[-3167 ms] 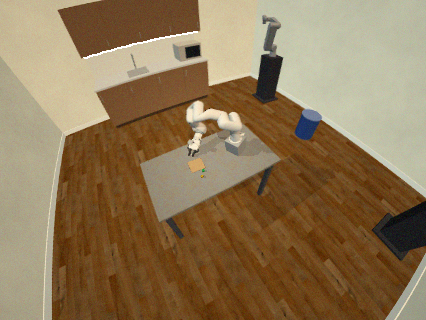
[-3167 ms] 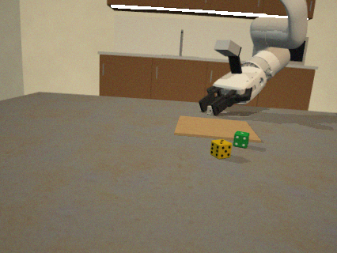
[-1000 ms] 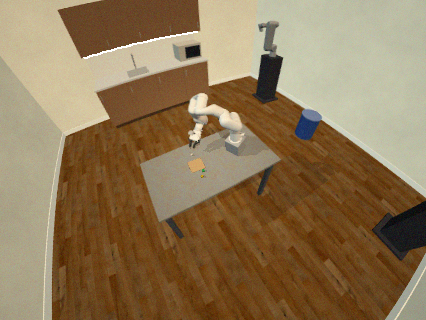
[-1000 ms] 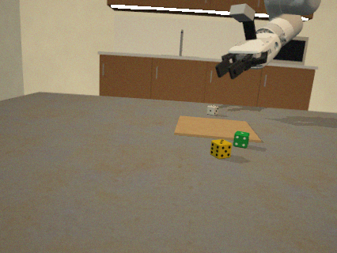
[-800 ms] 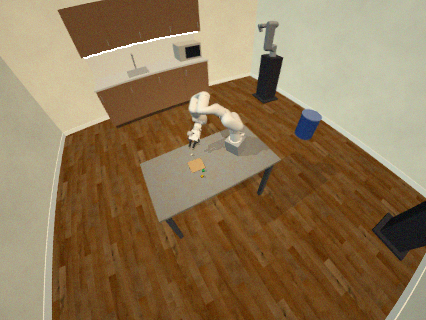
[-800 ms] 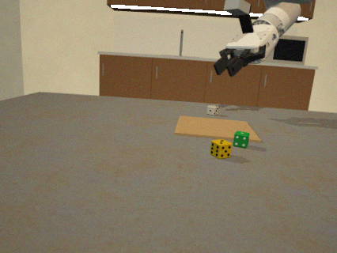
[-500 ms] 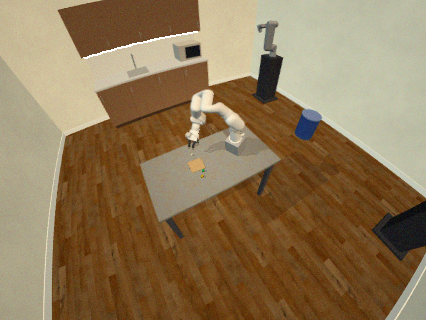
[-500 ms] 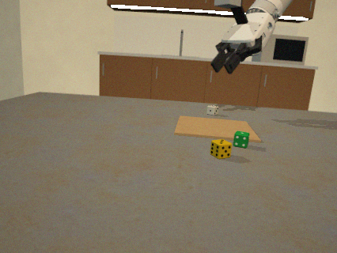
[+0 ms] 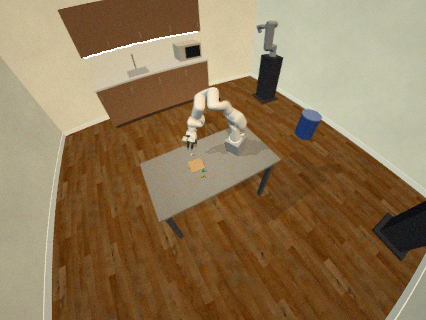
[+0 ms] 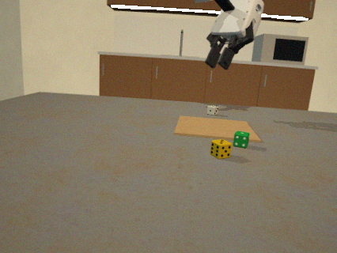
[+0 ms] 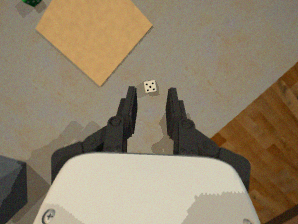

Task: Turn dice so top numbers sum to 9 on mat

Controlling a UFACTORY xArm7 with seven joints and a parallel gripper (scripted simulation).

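My hand is 12 cm above the white die and 1 cm to the right of it. From my hand the other things lie so: tan mat (14 cm to the left, 13 cm below, 1 cm ahead); then green die (24 cm to the left, 12 cm below, 2 cm behind); then yellow die (29 cm to the left, 12 cm below, 1 cm ahead).
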